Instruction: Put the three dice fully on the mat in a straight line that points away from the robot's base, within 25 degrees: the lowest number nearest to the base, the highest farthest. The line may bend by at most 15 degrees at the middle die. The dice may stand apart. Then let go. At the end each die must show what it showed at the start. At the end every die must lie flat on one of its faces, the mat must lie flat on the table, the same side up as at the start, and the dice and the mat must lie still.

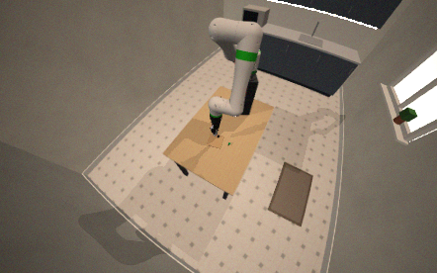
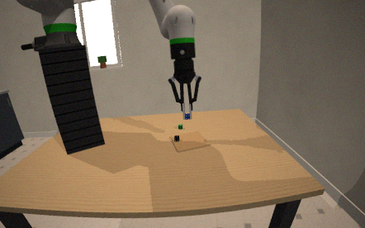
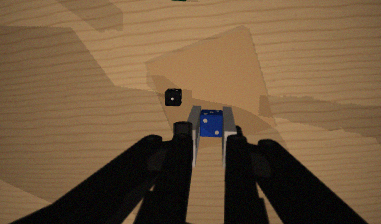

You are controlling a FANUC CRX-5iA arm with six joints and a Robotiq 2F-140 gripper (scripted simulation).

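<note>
Right now my hand is 14 cm above the tan mat. The rest, counted from my hand: blue die: 2 cm below; black die: 13 cm below, 5 cm behind, 1 cm to the left; green die: 14 cm to the left, 13 cm below, 2 cm behind.
</note>
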